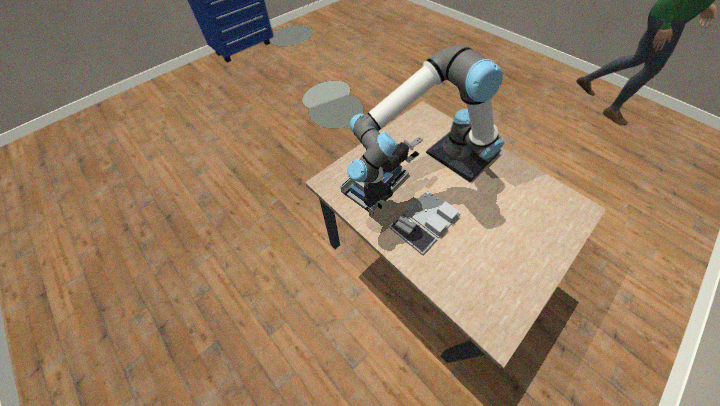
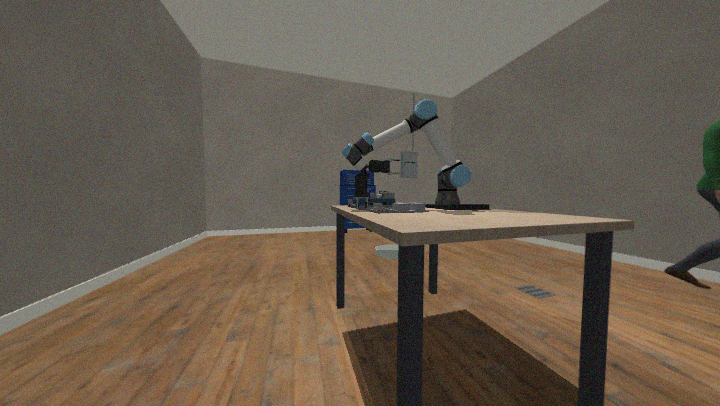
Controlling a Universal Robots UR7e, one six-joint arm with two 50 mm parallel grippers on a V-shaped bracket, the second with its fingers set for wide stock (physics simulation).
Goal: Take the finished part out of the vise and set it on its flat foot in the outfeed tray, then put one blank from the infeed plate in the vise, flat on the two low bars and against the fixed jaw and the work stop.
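Pixels of known places: hand, tool point: (image 1: 375, 209) (image 2: 362, 205); arm's base, link origin: (image 1: 456, 149) (image 2: 447, 204).
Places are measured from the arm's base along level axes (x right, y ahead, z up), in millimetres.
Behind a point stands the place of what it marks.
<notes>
The vise (image 1: 354, 193) @[x 110, y 599, z 9 mm] (image 2: 383, 200) @[x 61, y 415, z 24 mm] stands at the table's far left corner, partly hidden by the wrist. My downward gripper (image 1: 377, 197) (image 2: 361, 199) @[x -15, y 572, z 0 mm] is low at the vise. Its fingertips are hidden, so its opening and any held part cannot be told. My second gripper (image 1: 414, 149) (image 2: 395, 166) points sideways above the table, its fingers apart and empty. A grey finished part (image 1: 404, 224) @[x -156, y 526, z 3 mm] lies in the dark outfeed tray (image 1: 422, 242) @[x -262, y 518, z -16 mm]; its foot is too small to make out. Light grey blanks (image 1: 447, 210) @[x -230, y 337, z 22 mm] (image 1: 436, 222) @[x -241, y 420, z 21 mm] lie on the infeed plate (image 1: 427, 198) @[x -116, y 337, z -14 mm] beside the tray. Whether a blank is in the vise is hidden.
The arm's black base plate (image 1: 469, 171) @[x -141, y 70, z 6 mm] (image 2: 468, 206) @[x -165, y -26, z -4 mm] stands behind the infeed plate on the wooden table (image 1: 529, 237) @[x -539, y 131, z -23 mm] (image 2: 504, 221) @[x -635, y 209, z -23 mm]. A blue drawer cabinet (image 1: 242, 25) (image 2: 348, 194) stands by the wall. A person in green (image 1: 668, 15) (image 2: 711, 161) is at the right, away from the table.
</notes>
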